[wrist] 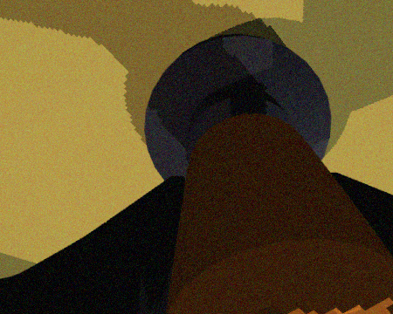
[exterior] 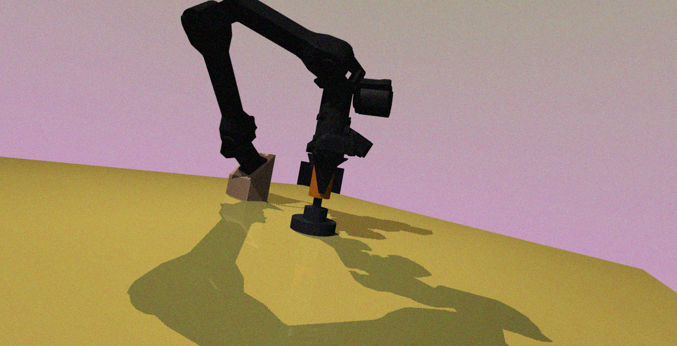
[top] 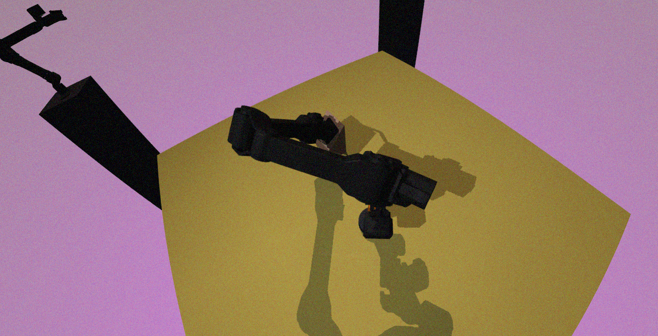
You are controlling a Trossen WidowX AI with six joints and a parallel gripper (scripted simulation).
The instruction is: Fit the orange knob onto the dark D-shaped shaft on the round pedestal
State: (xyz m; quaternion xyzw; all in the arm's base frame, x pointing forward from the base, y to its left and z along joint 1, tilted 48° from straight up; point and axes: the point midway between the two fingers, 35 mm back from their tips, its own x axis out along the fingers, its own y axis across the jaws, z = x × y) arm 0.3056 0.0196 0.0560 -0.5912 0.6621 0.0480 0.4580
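Right now my gripper tip is 20 mm below the orange knob. Round my gripper tip: dark pedestal 40 mm below.
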